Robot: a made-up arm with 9 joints. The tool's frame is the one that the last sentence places.
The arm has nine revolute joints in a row. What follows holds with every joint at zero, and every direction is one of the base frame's.
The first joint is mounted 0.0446 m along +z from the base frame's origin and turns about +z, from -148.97 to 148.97 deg.
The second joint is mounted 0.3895 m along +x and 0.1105 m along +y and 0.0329 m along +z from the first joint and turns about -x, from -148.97 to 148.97 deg.
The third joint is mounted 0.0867 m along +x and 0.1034 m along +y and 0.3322 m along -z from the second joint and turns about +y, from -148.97 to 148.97 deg.
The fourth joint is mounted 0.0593 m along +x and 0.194 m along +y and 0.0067 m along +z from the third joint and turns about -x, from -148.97 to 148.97 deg.
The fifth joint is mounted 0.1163 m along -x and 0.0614 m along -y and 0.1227 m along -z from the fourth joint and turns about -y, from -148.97 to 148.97 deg.
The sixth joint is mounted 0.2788 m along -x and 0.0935 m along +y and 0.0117 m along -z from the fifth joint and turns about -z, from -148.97 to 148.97 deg.
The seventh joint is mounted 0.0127 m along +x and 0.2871 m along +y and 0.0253 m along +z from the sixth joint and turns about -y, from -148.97 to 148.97 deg.
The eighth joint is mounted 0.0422 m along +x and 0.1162 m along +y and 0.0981 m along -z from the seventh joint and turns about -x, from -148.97 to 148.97 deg.
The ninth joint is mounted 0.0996 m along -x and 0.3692 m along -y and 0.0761 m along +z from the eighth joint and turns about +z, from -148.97 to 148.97 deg.
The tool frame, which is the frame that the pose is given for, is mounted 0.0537 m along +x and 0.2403 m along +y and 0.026 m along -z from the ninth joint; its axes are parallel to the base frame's.
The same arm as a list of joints. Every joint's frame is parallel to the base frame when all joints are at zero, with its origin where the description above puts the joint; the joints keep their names.
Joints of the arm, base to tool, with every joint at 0 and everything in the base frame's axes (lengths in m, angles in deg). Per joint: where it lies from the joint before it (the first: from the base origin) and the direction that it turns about. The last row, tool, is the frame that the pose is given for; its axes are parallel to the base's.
joint 1: axis 0 0 1 origin 0 0 0.0446
joint 2: axis -1 0 0 origin 0.3895 0.1105 0.0329
joint 3: axis 0 1 0 origin 0.0867 0.1034 -0.3322
joint 4: axis -1 0 0 origin 0.0593 0.194 0.0067
joint 5: axis 0 -1 0 origin -0.1163 -0.0614 -0.1227
joint 6: axis 0 0 -1 origin -0.2788 0.0935 -0.0117
joint 7: axis 0 -1 0 origin 0.0127 0.2871 0.0253
joint 8: axis -1 0 0 origin 0.0422 0.1162 -0.0981
joint 9: axis 0 0 1 origin -0.0996 -0.3692 0.0761
tool: origin 0.0537 0.2403 -0.026
Joint limits (deg, base to tool): -148.97..148.97 -148.97..148.97 -148.97..148.97 -148.97..148.97 -148.97..148.97 -148.97..148.97 -148.97..148.97 -148.97..148.97 -148.97..148.97

